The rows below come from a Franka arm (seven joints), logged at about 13 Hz.
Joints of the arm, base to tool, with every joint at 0 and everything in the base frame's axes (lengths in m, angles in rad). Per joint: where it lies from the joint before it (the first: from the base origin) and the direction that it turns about. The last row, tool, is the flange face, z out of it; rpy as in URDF.
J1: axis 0 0 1 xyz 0 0 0.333
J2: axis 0 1 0 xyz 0 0 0
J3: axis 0 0 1 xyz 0 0 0.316
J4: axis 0 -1 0 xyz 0.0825 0 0
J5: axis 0 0 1 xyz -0.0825 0 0.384
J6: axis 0 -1 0 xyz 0 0 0
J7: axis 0 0 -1 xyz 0.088 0 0
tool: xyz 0 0 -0.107 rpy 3.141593 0 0
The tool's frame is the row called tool.
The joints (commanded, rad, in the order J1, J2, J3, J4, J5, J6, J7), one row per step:
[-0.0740, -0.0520, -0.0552, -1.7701, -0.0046, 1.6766, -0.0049]
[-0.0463, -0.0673, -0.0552, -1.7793, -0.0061, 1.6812, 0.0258]
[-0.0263, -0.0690, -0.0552, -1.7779, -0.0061, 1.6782, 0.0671]
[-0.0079, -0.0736, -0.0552, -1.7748, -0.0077, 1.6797, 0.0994]
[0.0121, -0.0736, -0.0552, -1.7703, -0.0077, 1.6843, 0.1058]
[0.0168, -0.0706, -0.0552, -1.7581, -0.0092, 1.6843, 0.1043]
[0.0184, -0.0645, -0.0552, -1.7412, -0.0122, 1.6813, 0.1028]
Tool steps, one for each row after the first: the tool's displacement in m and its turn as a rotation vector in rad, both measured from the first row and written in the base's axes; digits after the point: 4 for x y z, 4 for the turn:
[-0.0021, 0.0150, 0.0042, -0.0030, -0.0105, -0.0027]
[-0.0017, 0.0257, 0.0056, -0.0043, -0.0105, -0.0240]
[-0.0017, 0.0354, 0.0096, -0.0071, -0.0196, -0.0377]
[-0.0003, 0.0460, 0.0122, -0.0074, -0.0288, -0.0241]
[0.0015, 0.0484, 0.0164, -0.0092, -0.0380, -0.0178]
[0.0038, 0.0489, 0.0210, -0.0127, -0.0457, -0.0144]

